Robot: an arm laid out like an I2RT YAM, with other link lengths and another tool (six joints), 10 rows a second.
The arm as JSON. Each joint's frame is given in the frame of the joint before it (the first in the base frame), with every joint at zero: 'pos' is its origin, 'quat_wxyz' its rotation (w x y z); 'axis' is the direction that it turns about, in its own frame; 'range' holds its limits. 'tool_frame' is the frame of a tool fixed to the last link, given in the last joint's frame.
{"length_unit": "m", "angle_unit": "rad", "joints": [
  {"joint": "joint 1", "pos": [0.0, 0.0, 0.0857], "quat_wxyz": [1.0, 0.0, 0.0, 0.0], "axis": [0.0, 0.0, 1.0], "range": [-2.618, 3.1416]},
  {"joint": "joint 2", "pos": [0.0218, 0.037, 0.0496], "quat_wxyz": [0.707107, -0.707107, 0.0, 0.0], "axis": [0.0, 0.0, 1.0], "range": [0.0, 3.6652]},
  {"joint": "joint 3", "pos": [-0.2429, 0.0, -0.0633], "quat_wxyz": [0.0, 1.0, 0.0, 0.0], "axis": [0.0, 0.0, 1.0], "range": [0.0, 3.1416]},
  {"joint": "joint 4", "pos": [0.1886, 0.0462, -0.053], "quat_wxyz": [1.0, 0.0, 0.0, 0.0], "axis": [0.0, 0.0, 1.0], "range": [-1.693, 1.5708]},
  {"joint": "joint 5", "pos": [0.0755, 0.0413, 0.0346], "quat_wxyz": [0.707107, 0.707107, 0.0, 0.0], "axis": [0.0, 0.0, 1.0], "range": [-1.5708, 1.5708]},
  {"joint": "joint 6", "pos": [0.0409, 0.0, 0.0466], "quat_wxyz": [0.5, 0.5, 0.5, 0.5], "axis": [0.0, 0.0, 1.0], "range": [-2.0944, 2.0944]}
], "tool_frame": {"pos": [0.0, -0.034, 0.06], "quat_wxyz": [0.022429, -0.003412, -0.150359, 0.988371]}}
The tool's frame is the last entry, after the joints.
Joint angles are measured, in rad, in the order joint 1, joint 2, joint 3, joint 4, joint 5, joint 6. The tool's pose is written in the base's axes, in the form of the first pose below.
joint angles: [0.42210, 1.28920, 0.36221, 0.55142, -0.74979, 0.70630]
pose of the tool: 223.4 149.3 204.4 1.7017 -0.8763 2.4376
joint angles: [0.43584, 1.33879, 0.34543, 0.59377, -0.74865, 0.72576]
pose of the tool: 223.6 152.9 193.3 1.7473 -0.9033 2.4095
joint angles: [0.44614, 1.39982, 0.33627, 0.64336, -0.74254, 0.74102]
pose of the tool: 226.2 156.3 182.9 1.7895 -0.9221 2.3763
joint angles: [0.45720, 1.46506, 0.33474, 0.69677, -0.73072, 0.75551]
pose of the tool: 230.3 160.2 173.8 1.8232 -0.9344 2.3452
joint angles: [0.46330, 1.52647, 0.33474, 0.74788, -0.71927, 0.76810]
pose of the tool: 234.7 162.9 165.4 1.8515 -0.9434 2.3141
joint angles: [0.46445, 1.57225, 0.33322, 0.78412, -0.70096, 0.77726]
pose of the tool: 238.7 163.2 158.1 1.8804 -0.9461 2.2723
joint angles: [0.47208, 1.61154, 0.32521, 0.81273, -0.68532, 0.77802]
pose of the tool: 239.2 164.2 149.8 1.9147 -0.9438 2.2379
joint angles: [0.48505, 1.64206, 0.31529, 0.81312, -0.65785, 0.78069]
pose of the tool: 237.5 164.6 138.6 1.9877 -0.9391 2.1667
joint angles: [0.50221, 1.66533, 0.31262, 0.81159, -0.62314, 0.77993]
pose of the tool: 236.6 165.9 130.9 2.0351 -0.9233 2.1161
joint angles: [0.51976, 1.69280, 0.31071, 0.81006, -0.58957, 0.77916]
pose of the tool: 235.5 167.4 122.2 2.0853 -0.9053 2.0657
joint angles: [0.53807, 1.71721, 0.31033, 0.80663, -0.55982, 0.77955]
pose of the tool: 233.9 169.2 114.5 2.1293 -0.8876 2.0246
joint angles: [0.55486, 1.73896, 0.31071, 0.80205, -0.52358, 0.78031]
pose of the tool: 233.0 170.1 107.5 2.1666 -0.8644 1.9828
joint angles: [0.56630, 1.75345, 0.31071, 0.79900, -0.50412, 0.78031]
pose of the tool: 231.9 171.0 102.8 2.1903 -0.8502 1.9607
